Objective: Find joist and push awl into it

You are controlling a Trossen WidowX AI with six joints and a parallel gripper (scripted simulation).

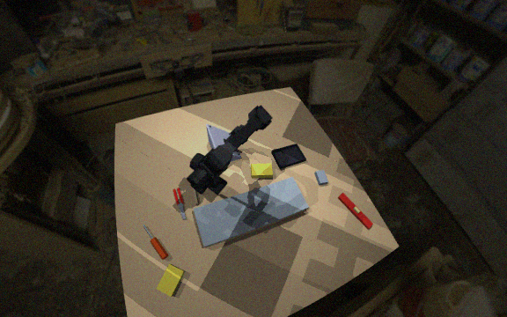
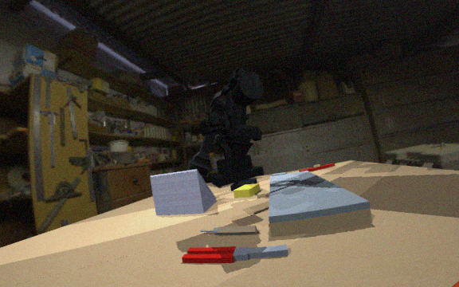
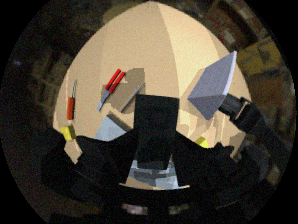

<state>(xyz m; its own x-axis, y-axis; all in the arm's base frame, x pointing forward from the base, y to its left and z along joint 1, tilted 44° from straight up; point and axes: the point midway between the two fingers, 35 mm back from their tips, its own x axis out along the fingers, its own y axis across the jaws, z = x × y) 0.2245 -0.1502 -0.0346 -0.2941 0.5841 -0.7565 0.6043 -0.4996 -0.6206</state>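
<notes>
My gripper tip is now 2 cm past the awl, 9 cm to the left of it and 12 cm above it. From my gripper tip the other things lie so: stud finder (2 cm above); then small grey block (9 cm ahead, 59 cm to the left, 11 cm below); then black tray (9 cm behind, 46 cm to the left, 11 cm below).
</notes>
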